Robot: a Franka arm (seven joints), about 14 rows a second.
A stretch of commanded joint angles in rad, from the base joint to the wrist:
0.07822, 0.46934, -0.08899, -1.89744, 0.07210, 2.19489, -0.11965
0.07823, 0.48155, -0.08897, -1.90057, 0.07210, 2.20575, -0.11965
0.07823, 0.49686, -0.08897, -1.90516, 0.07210, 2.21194, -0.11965
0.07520, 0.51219, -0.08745, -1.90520, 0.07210, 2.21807, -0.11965
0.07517, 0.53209, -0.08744, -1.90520, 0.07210, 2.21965, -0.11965
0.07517, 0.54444, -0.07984, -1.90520, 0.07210, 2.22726, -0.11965
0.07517, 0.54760, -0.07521, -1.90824, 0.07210, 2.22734, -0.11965
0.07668, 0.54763, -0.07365, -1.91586, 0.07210, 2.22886, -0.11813
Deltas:
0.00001, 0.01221, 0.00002, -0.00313, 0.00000, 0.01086, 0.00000
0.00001, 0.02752, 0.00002, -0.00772, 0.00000, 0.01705, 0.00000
-0.00302, 0.04285, 0.00154, -0.00776, 0.00000, 0.02318, 0.00000
-0.00305, 0.06275, 0.00155, -0.00776, 0.00000, 0.02476, 0.00000
-0.00305, 0.07510, 0.00915, -0.00776, 0.00000, 0.03237, 0.00000
-0.00305, 0.07826, 0.01378, -0.01080, 0.00000, 0.03245, 0.00000
-0.00154, 0.07829, 0.01534, -0.01842, 0.00000, 0.03397, 0.00152

